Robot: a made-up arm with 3 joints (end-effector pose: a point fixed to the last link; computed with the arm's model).
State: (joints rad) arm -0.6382 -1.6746 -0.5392
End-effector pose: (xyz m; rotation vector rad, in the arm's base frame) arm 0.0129 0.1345 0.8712 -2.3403 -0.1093 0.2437
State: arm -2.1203 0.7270 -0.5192
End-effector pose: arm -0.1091 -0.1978 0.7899 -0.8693 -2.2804 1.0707
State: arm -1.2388 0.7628 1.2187
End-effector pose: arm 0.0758 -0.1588 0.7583 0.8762 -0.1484 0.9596
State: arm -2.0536 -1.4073 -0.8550
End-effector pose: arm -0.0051 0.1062 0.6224 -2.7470 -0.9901 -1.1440
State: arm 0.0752 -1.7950 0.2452
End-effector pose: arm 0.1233 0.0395 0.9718 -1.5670 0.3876 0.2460
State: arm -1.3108 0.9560 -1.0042
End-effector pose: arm -0.0906 -0.2179 0.8787 -0.4690 -2.0413 0.7805
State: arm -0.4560 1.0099 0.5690
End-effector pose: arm 0.1005 -0.1819 0.7846 1.1857 -0.1825 0.6416
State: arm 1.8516 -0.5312 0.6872
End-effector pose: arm 0.1942 -0.2351 0.7169 0.6625 2.0469 -0.0398
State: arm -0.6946 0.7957 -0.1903
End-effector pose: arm 0.0494 -0.2221 0.9063 0.3034 -0.9339 0.7055
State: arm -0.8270 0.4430 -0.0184
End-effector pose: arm 0.0094 -0.1955 0.9288 0.0075 -0.8797 0.6676
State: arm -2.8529 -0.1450 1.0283
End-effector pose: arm 0.0091 -0.2026 0.7180 -0.6141 -1.9941 0.7583
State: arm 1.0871 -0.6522 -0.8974
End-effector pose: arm 0.3266 -0.0828 0.9286 -0.3938 0.3666 1.2497
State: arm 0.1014 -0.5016 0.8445
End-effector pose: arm 0.0870 -0.1863 0.9360 0.1531 0.4898 -0.0153
